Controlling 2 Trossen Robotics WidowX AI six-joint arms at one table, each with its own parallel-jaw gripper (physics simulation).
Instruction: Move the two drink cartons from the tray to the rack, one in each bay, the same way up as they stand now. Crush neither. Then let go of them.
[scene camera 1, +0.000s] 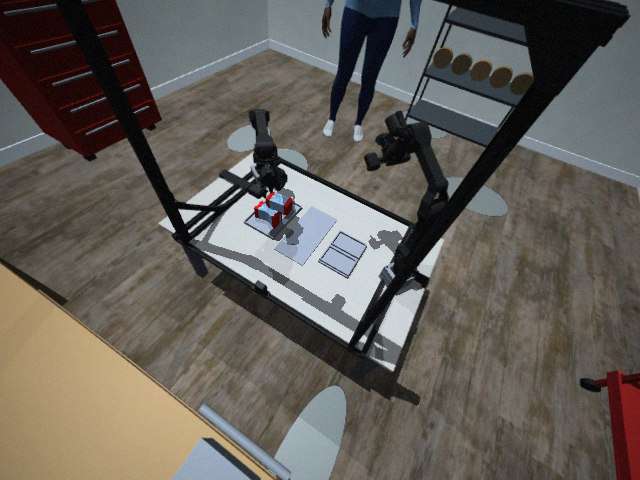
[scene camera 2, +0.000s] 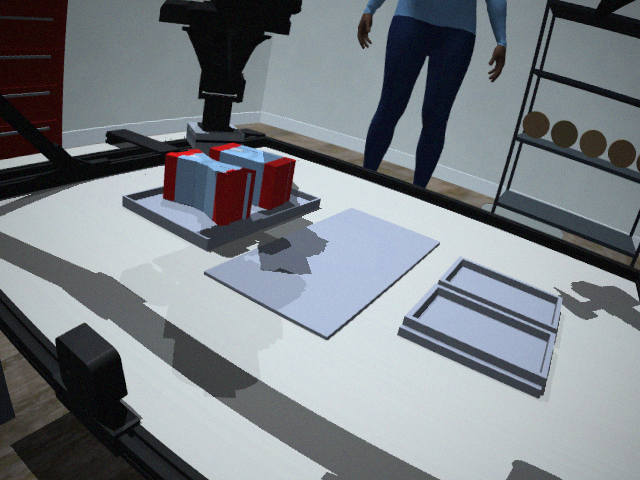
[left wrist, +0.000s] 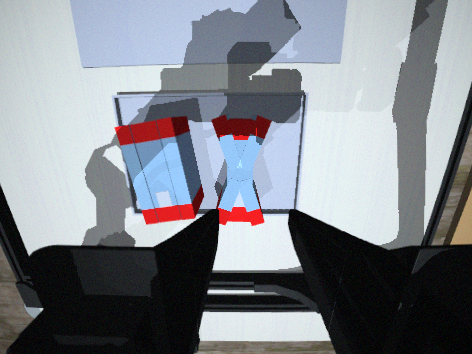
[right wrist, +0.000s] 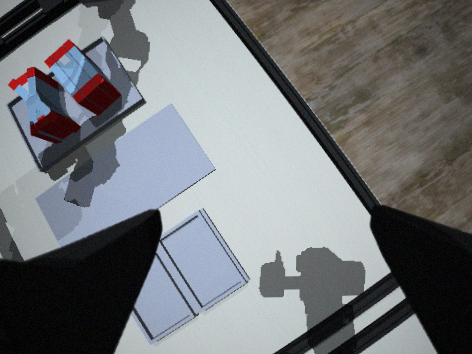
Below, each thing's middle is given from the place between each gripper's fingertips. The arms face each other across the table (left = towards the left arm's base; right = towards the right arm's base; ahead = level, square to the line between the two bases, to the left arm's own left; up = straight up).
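The flat grey mat (scene camera 2: 320, 277) is 9 cm ahead of my left hand, 18 cm to the right of it and 18 cm below it. As for the grey tray (scene camera 2: 185, 221), my left hand is 4 cm short of it, 2 cm to the right of it and 18 cm above it.
From my right hand, I find the tray 27 cm behind, 34 cm to the left and 38 cm below. The mat is 22 cm behind my right hand, 14 cm to the left of it and 39 cm below it.
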